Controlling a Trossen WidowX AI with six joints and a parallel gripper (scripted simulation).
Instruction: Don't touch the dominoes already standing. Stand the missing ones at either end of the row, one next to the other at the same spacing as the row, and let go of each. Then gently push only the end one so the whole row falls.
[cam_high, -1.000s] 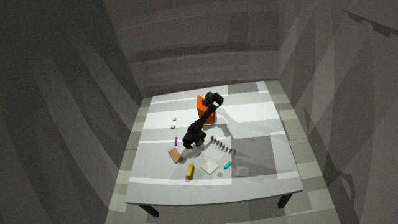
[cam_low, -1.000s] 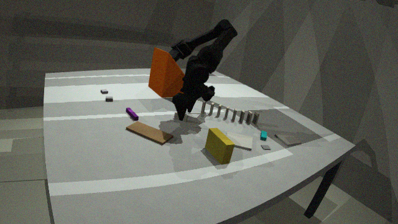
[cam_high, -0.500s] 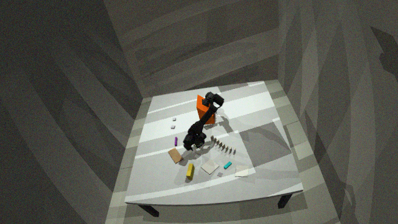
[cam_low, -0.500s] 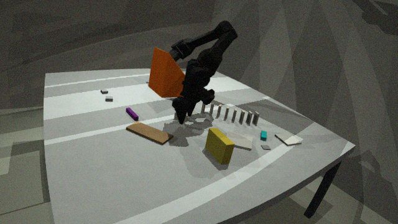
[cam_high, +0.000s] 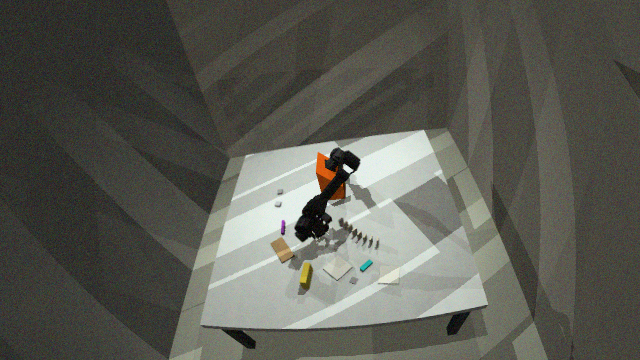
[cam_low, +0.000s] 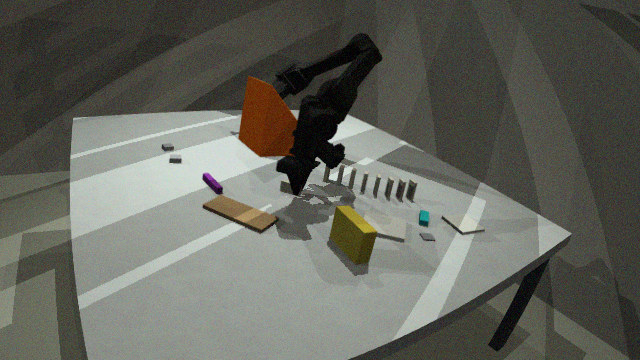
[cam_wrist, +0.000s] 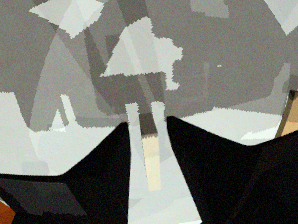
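Right now the brown board is 5 cm ahead of my gripper tip and 18 cm to the right of it. Also, from my gripper tip: purple bar 10 cm behind, 18 cm to the right; yellow block 24 cm ahead, 5 cm to the right, 3 cm above; teal piece 21 cm ahead, 22 cm to the left.
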